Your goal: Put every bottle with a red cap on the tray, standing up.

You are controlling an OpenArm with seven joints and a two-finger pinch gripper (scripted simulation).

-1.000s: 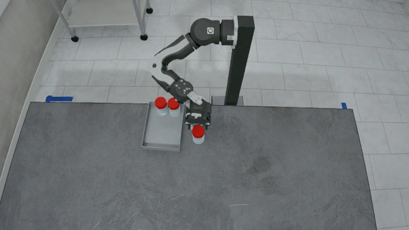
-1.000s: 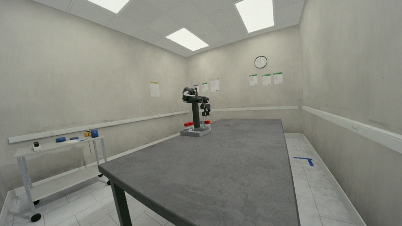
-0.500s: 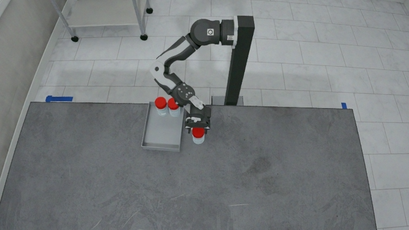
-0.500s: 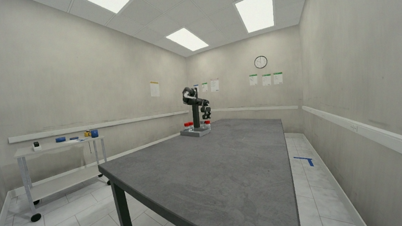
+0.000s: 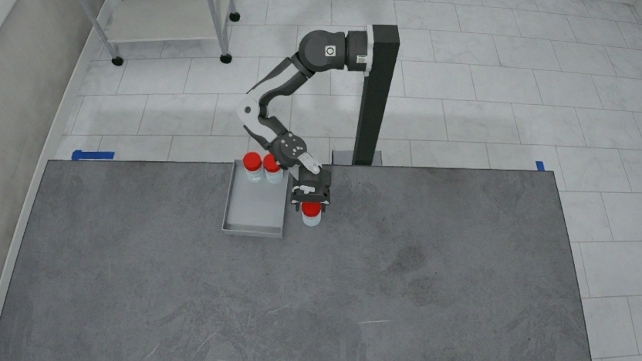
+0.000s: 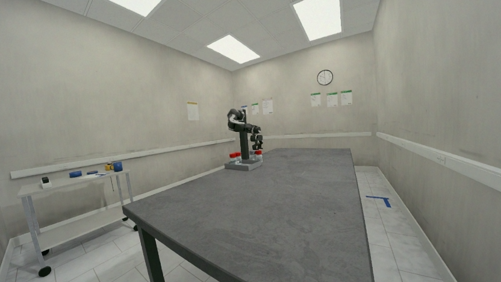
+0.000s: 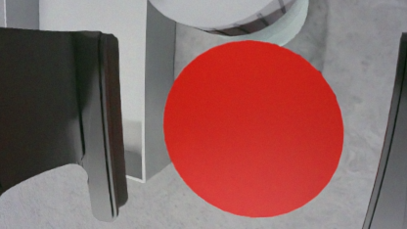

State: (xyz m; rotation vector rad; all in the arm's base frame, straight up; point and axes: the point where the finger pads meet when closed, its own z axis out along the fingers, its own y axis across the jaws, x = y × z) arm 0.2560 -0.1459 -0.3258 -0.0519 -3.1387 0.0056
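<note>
My gripper is now 70 mm above the grey-capped bottle, 60 mm past it and 10 mm to the left of it. Round my hand: grey tray: 170 mm to the right, 110 mm below, 60 mm behind.
</note>
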